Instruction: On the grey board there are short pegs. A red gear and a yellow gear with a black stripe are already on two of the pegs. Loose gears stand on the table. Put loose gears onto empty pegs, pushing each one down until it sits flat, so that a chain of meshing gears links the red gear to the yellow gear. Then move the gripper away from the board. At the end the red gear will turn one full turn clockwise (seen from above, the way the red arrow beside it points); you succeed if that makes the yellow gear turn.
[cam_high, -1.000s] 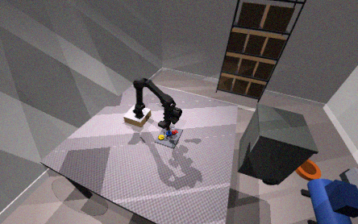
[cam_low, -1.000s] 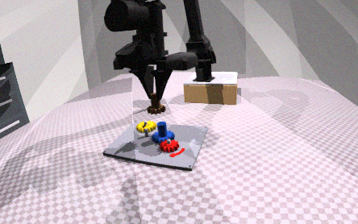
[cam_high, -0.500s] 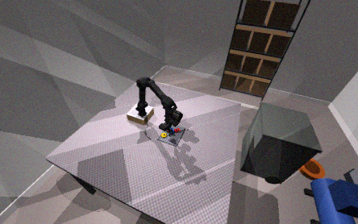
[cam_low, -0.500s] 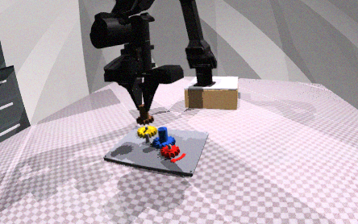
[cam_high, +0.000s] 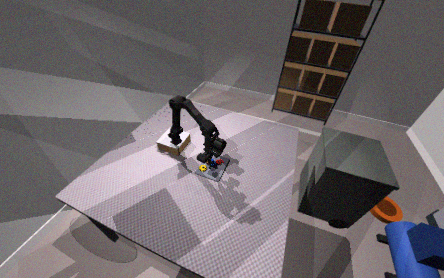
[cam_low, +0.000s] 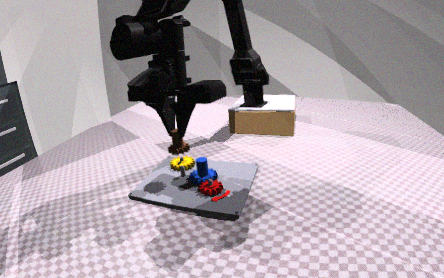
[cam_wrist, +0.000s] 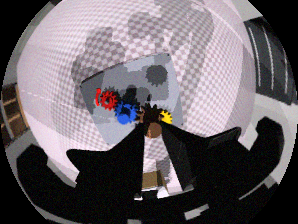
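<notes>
Right now my gripper tip is 7 cm above the blue gear, 4 cm to the right of it and 1 cm past it. From my gripper tip the other things lie so: brown gear (1 cm below); then yellow gear (7 cm below, 4 cm behind, 3 cm to the right); then grey board (9 cm below, 3 cm to the left).
</notes>
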